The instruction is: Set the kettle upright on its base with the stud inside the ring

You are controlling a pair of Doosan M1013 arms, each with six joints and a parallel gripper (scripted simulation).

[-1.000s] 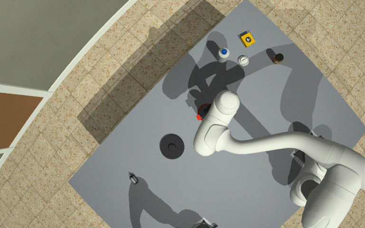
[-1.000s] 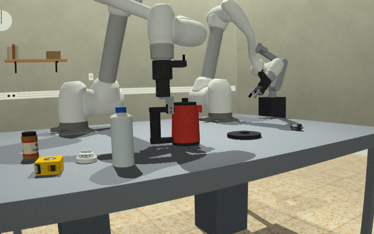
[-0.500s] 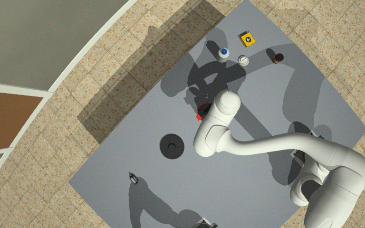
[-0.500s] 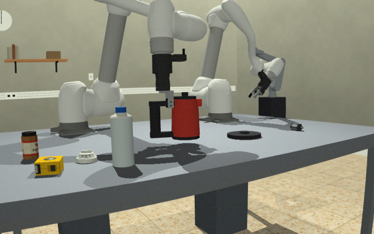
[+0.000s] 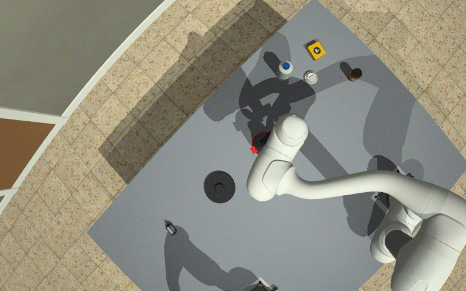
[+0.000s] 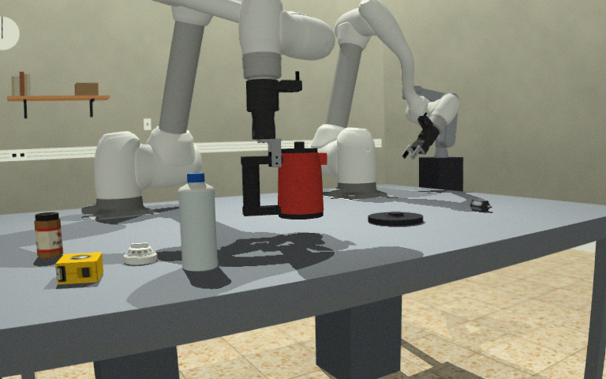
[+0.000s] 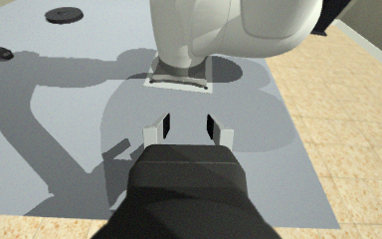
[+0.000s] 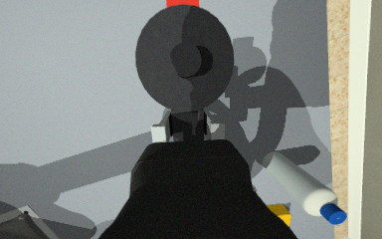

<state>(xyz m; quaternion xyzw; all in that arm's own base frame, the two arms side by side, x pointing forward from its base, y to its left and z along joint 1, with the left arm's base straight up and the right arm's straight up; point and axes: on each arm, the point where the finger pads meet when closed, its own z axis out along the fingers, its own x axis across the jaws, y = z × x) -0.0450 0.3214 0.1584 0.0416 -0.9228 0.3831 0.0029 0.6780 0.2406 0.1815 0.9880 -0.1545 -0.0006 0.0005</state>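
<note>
My right hand is 50 mm above the red kettle and 20 mm to the right of it. The rest, counted from my right hand: round black base (350 mm to the left, 170 mm below, 20 mm behind); white round part (330 mm to the right, 170 mm below, 120 mm ahead); white bottle (230 mm to the right, 210 mm ahead, 100 mm below).
</note>
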